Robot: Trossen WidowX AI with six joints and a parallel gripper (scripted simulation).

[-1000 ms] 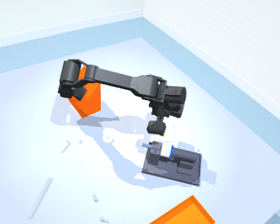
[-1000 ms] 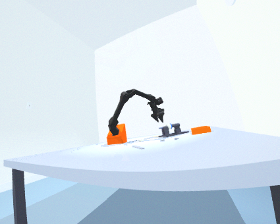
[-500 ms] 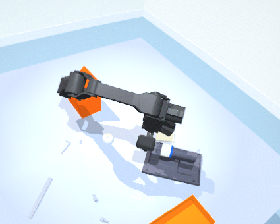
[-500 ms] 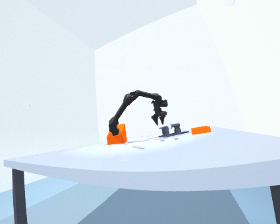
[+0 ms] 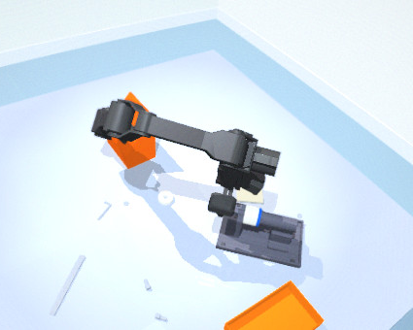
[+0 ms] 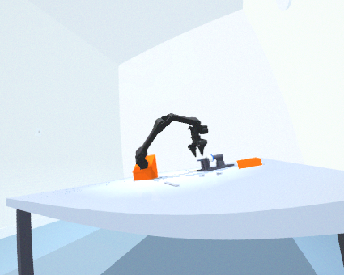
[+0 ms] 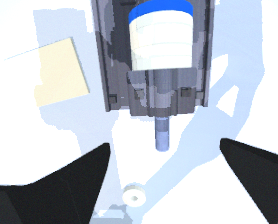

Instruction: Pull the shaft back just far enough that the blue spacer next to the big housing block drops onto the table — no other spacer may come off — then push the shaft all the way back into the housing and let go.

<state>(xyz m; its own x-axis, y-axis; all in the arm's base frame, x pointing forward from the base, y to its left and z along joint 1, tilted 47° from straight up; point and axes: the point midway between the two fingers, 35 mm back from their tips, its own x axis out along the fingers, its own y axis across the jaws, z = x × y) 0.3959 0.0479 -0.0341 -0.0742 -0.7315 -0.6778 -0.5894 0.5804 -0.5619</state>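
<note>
Right now the grey-blue shaft is 60 mm ahead of my gripper tip, 50 mm to the left of it and 20 mm below it. The rest, counted from my gripper tip: thin blue spacer: 80 mm ahead, 60 mm to the left, 30 mm below; then cream sheet: 170 mm to the left, 100 mm below, 50 mm behind; then orange tray: 290 mm ahead, 100 mm below, 90 mm to the right.
</note>
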